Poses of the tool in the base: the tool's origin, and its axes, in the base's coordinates. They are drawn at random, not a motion.
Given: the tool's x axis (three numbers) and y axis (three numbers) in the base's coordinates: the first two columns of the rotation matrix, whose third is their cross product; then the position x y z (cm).
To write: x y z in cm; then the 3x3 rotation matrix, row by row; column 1 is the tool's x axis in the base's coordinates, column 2 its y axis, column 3 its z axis. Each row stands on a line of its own. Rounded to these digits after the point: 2 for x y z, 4 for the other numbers.
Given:
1: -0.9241 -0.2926 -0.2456 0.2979 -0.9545 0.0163 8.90 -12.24 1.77
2: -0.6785 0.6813 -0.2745 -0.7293 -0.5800 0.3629 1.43 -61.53 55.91
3: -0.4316 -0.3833 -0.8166 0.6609 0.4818 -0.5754 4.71 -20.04 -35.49
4: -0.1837 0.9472 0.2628 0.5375 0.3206 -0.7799 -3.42 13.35 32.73
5: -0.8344 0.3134 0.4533 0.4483 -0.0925 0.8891 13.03 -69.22 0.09
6: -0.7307 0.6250 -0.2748 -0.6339 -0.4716 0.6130 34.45 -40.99 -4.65
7: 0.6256 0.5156 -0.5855 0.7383 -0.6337 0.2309 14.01 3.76 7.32
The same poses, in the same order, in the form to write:
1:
8.90 -12.24 1.77
-0.9241 0.2979 -0.2392
-0.2926 -0.9545 -0.0581
-0.2456 0.0163 0.9692

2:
1.43 -61.53 55.91
-0.6785 -0.7293 0.0880
0.6813 -0.5800 0.4464
-0.2745 0.3629 0.8904

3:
4.71 -20.04 -35.49
-0.4316 0.6609 0.6140
-0.3833 0.4818 -0.7880
-0.8166 -0.5754 0.0454

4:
-3.42 13.35 32.73
-0.1837 0.5375 -0.8230
0.9472 0.3206 -0.0020
0.2628 -0.7799 -0.5680

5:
13.03 -69.22 0.09
-0.8344 0.4483 0.3206
0.3134 -0.0925 0.9451
0.4533 0.8891 -0.0633

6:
34.45 -40.99 -4.65
-0.7307 -0.6339 0.2535
0.6250 -0.4716 0.6221
-0.2748 0.6130 0.7408

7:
14.01 3.76 7.32
0.6256 0.7383 -0.2520
0.5156 -0.6337 -0.5767
-0.5855 0.2309 -0.7771

